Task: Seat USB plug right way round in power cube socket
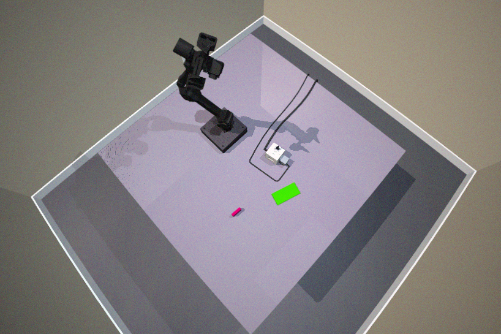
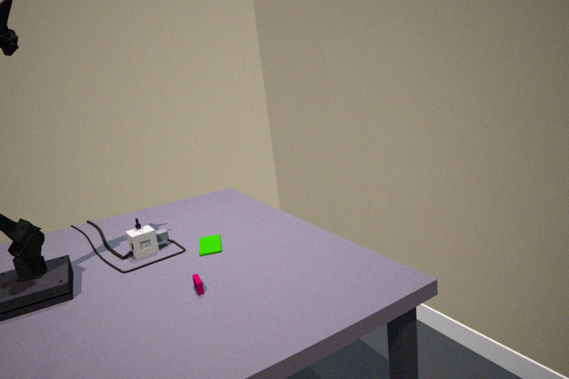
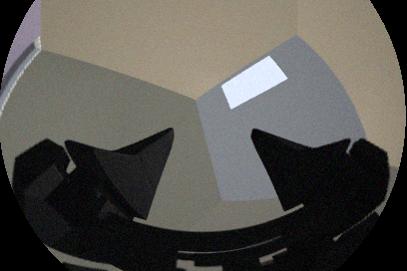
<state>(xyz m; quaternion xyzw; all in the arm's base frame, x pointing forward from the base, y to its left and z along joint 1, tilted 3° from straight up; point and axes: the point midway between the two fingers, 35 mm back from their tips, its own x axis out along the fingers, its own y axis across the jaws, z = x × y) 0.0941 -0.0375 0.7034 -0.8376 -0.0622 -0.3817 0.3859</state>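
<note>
Right now the dark USB plug is 160 mm ahead of my gripper tip, 240 mm to the left of it and 690 mm below it. Also, from my gripper tip: green pad 380 mm ahead, 150 mm to the left, 780 mm below; magenta block 320 mm ahead, 130 mm to the right, 760 mm below.
</note>
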